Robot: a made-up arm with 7 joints. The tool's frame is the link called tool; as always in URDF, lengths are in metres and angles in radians.
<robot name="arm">
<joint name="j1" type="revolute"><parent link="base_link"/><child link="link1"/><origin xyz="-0.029 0.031 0.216"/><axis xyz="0 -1 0"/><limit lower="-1.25" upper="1.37"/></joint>
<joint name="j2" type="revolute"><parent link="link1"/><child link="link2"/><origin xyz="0.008 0.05 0.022"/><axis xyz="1 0 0"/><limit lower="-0.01" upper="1.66"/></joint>
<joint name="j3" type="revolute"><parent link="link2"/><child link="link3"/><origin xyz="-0.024 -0.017 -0.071"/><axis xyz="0 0 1"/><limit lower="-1.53" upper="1.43"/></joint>
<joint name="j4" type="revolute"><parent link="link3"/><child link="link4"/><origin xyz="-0.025 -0.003 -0.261"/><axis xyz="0 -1 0"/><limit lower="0.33" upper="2.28"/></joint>
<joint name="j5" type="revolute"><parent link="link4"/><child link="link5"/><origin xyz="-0.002 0.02 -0.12"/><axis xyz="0 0 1"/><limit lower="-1.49" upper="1.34"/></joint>
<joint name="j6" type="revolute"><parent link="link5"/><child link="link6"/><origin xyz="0.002 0.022 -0.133"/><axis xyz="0 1 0"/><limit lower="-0.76" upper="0.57"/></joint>
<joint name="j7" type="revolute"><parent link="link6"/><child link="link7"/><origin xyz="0.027 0.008 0.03"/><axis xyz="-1 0 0"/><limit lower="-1.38" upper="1.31"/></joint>
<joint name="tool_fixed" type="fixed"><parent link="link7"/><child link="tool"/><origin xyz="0.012 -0.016 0.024" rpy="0 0 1.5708"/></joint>
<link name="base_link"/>
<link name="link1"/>
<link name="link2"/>
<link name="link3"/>
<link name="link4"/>
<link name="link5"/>
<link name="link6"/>
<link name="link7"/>
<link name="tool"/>
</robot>
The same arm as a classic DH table. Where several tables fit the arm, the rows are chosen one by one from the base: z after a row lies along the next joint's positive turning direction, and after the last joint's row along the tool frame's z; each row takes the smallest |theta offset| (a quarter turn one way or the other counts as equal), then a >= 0, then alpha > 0; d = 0 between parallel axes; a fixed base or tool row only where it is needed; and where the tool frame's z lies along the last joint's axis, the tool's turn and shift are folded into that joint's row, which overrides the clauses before.
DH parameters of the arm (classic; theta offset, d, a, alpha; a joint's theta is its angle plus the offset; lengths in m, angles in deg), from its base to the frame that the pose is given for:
base (fixed): 0 0.216 -0.029 90
j1: 90 -0.081 0.022 90
j2: 90 -0.016 0.017 90
j3: -90 -0.332 0.025 -90
j4: 0 -0.017 0.002 90
j5: 0 -0.253 -0.002 90
j6: 90 0.03 0.03 90
j7: -90 -0.039 0.016 -90
tool (fixed): -180 0.024 0 0
Joint limits (deg, base to tool): -71.62..78.5 -0.57..95.11 -87.66..81.93 18.91..130.63 -85.37..76.78 -43.54..32.66 -79.07..75.06

